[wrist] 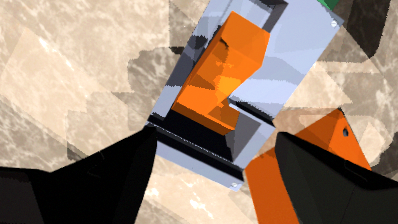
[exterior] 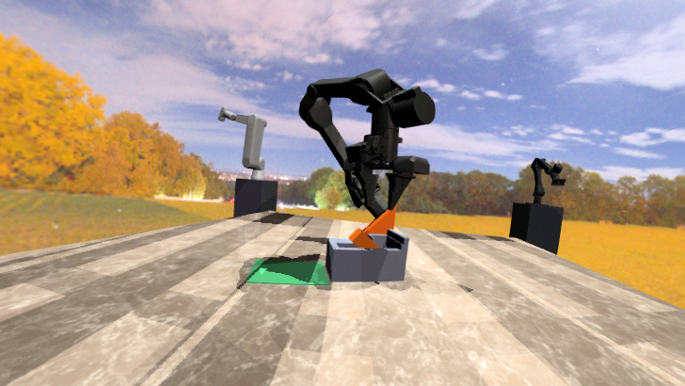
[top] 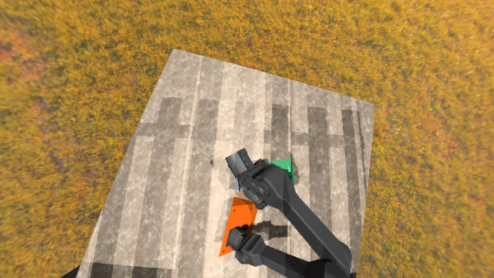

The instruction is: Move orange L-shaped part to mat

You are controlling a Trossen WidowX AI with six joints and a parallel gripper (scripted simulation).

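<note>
Right now my gripper tip is 10 mm past the orange L-shaped part and 100 mm above it.
</note>
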